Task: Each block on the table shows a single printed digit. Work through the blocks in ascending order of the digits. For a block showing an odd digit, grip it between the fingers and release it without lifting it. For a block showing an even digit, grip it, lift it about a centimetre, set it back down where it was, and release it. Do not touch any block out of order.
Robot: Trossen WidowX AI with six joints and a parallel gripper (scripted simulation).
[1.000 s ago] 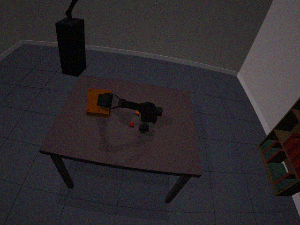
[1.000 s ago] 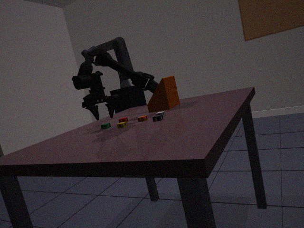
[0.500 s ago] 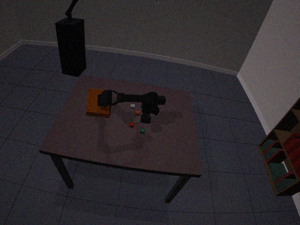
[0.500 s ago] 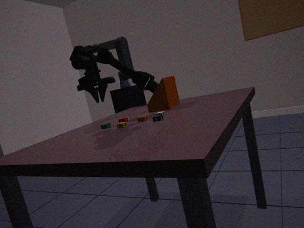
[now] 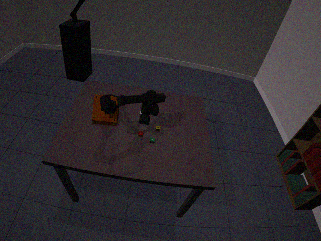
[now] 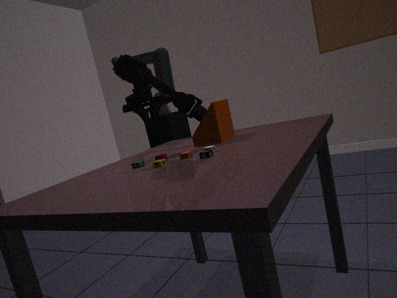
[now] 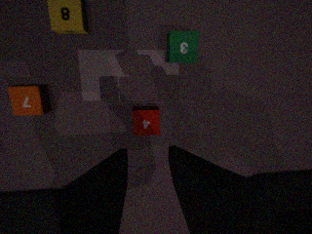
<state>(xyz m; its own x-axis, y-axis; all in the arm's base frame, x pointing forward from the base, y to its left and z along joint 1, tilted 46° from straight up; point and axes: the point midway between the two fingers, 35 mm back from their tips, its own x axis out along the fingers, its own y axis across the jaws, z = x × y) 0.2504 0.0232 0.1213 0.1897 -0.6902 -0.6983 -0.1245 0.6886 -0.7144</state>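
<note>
My gripper tip is now 120 mm above the red block, 10 mm to the left of it and 10 mm past it. From my gripper tip the other things lie so: yellow block 120 mm below, 90 mm to the left, 90 mm ahead; then orange block 130 mm to the left, 120 mm below; then green block 120 mm below, 80 mm ahead, 40 mm to the right.
</note>
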